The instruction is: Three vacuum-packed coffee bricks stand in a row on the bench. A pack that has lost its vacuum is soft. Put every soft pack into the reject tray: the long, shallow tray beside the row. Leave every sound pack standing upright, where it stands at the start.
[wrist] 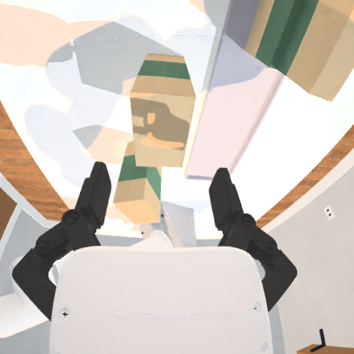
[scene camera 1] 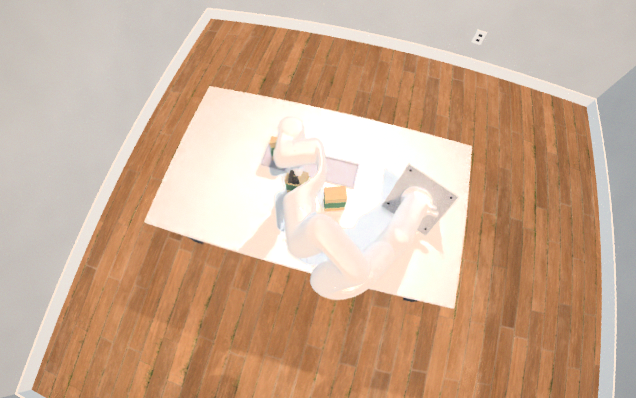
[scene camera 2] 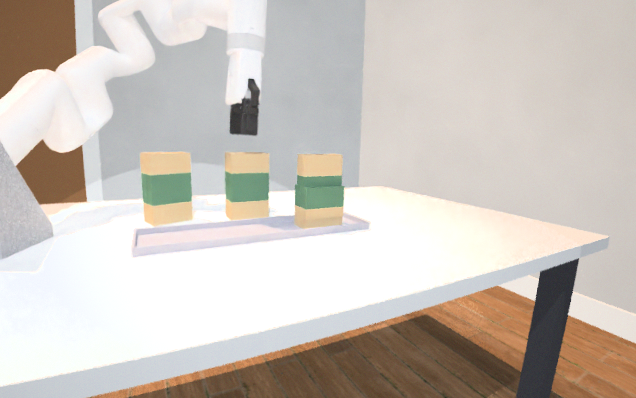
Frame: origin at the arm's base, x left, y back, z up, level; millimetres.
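Seen in the pictures: gripper, fingertip midpoint: [scene camera 1: 298, 171] [scene camera 2: 242, 134]; arm's base, link origin: [scene camera 1: 417, 201].
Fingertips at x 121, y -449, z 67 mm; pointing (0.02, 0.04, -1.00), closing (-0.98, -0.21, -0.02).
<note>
Offsets run from my fingertips to a thing's middle. Level surfaces: height alone.
Three tan packs with green bands stand upright. The near-base pack @[dx +1, dy +154, dz -108 mm] [scene camera 1: 335, 199] [scene camera 2: 166, 188] [wrist: 137, 199] and the middle pack @[dx +6, dy -8, dz -108 mm] [scene camera 1: 291, 186] [scene camera 2: 247, 186] [wrist: 161, 112] stand on the bench beside the tray. The third pack @[dx -100, dy -140, dz -105 mm] [scene camera 1: 273, 142] [scene camera 2: 319, 195] [wrist: 320, 50] stands in the far end of the long, shallow pinkish tray @[dx -119, dy -20, dz -186 mm] [scene camera 1: 342, 171] [scene camera 2: 200, 237] [wrist: 232, 117]; a step crosses its green band. My gripper [scene camera 2: 244, 132] [wrist: 161, 175] is open and empty, a little above the middle pack's top, touching no pack. Its fingers are partly hidden by the arm in scene camera 1.
The white bench @[dz -178 mm] [scene camera 1: 220, 145] [scene camera 2: 300, 285] carries the arm's grey base plate [scene camera 1: 400, 187] at its right side in scene camera 1. The arm reaches over the bench and hides part of the tray there. The bench's corner and dark leg [scene camera 2: 550, 325] show at the right in scene camera 2.
</note>
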